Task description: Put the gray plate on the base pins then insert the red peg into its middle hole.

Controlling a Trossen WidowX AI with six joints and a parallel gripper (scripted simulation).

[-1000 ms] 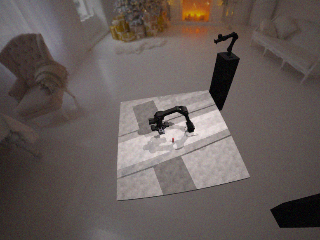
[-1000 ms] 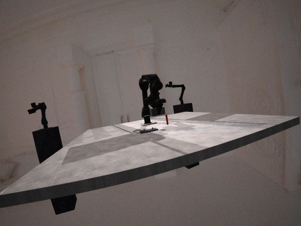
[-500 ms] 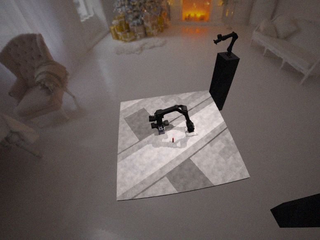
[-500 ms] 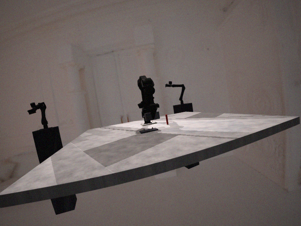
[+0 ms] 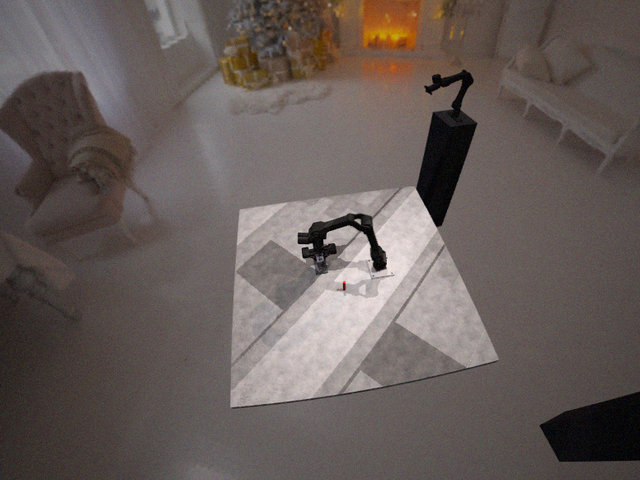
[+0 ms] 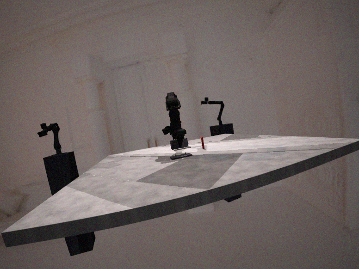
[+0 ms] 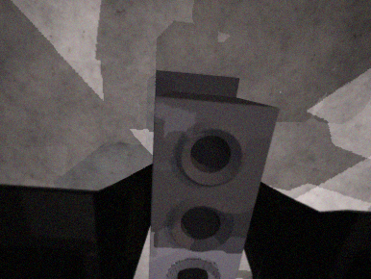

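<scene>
Right now my gripper tip is 50 mm above the dark base. Round my gripper tip: red peg: 80 mm behind, 190 mm to the left, 20 mm below; then gray plate: 30 mm above.
</scene>
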